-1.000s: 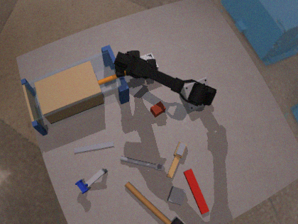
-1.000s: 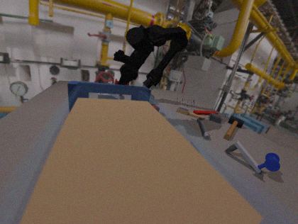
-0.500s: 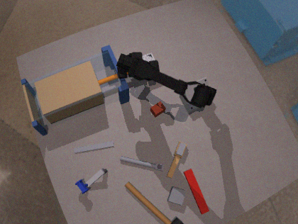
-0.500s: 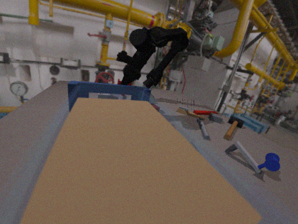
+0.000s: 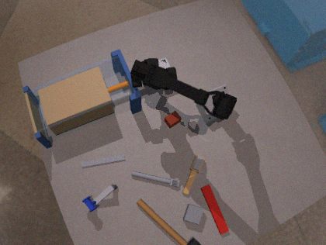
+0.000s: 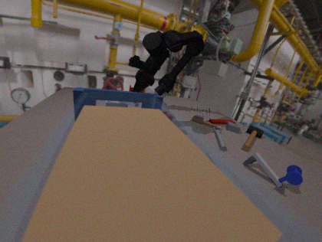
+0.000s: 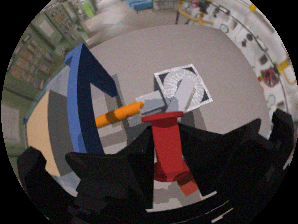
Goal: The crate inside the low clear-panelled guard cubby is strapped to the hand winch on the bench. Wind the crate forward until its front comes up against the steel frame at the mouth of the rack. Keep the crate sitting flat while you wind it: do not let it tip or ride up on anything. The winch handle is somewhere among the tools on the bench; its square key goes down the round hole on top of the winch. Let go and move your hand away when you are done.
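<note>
My gripper tip is now 30 mm past the red-knobbed crank, 30 mm above it and 10 mm to the left of it. Also, from my gripper tip: blue steel frame 90 mm ahead, 60 mm to the right, 30 mm below; then red knob 20 mm to the left; then grey winch 100 mm below, 90 mm behind, 60 mm to the right.
</note>
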